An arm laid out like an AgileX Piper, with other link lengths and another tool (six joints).
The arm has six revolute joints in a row. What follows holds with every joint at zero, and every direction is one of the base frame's. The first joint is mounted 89.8 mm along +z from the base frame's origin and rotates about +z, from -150 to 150 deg. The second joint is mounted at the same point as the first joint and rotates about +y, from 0 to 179.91 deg. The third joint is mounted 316.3 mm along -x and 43.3 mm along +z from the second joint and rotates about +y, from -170 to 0 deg. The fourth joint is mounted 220.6 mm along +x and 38.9 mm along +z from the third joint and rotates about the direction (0.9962, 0, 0.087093), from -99.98 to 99.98 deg. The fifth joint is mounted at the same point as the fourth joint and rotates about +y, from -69.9 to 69.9 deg. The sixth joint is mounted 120.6 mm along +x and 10.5 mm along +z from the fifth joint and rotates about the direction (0.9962, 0, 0.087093), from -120 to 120 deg. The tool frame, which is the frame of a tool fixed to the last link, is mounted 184.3 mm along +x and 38 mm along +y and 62.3 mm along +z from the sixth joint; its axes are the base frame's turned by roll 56.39, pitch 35.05 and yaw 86.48 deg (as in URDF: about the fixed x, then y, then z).
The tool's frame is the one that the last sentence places.
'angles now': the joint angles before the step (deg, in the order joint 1, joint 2, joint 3, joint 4, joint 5, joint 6). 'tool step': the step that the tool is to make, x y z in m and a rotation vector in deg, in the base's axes. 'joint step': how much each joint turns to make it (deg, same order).
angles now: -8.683 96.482 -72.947 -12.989 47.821 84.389
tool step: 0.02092 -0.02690 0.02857 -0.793 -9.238 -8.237
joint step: 0.000 0.001 -0.115 -6.916 -6.649 14.125
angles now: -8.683 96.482 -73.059 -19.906 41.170 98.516
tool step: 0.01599 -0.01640 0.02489 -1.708 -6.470 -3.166
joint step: 0.000 0.000 -0.002 -6.656 -4.852 8.937
